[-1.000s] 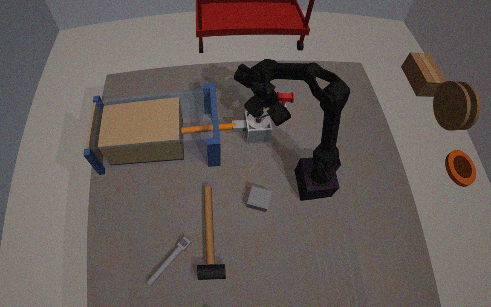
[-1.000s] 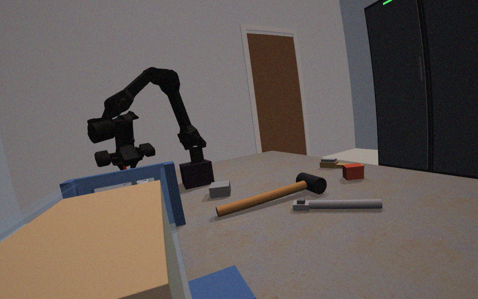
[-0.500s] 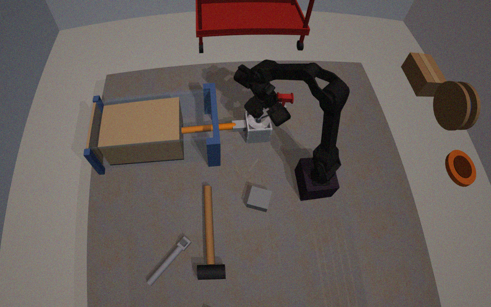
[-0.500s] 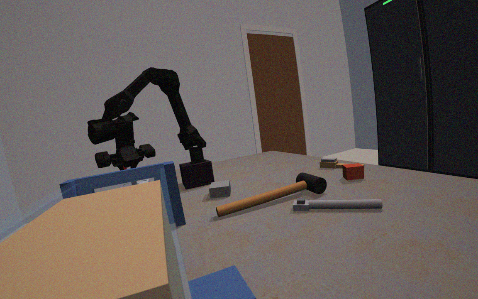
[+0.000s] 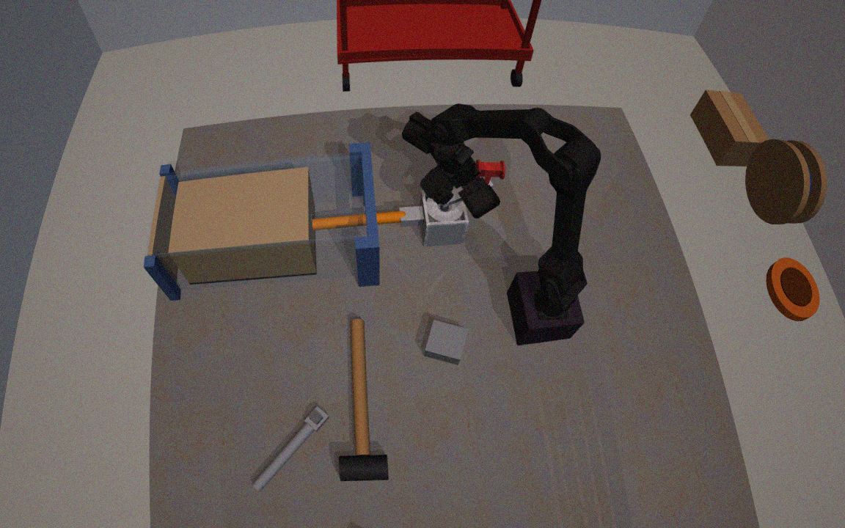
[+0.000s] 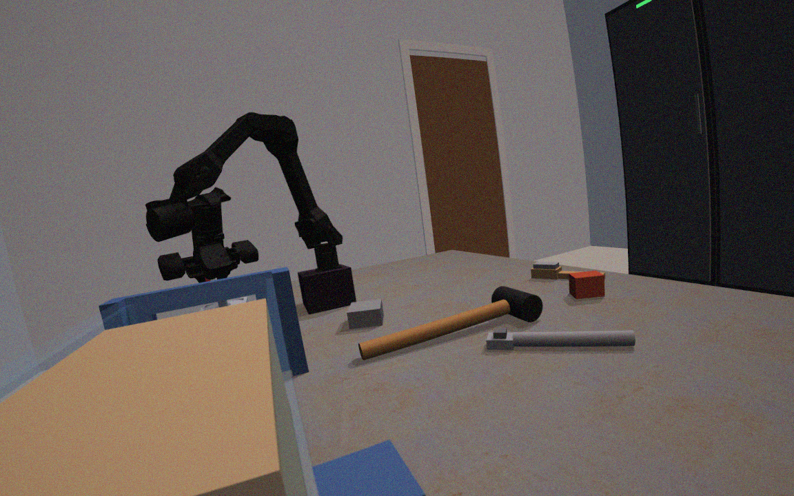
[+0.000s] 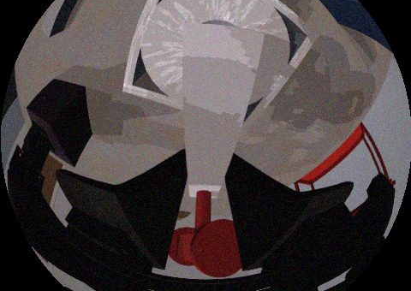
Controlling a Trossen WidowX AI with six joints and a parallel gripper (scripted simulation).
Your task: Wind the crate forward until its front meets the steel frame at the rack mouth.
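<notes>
Right now the red knob is 5 cm above my gripper tip, 3 cm behind it and 1 cm to the right of it. Round my gripper tip: winch handle (2 cm above); then grey winch (7 cm below, 5 cm ahead, 2 cm to the left); then blue steel frame (22 cm ahead, 4 cm to the left).
</notes>
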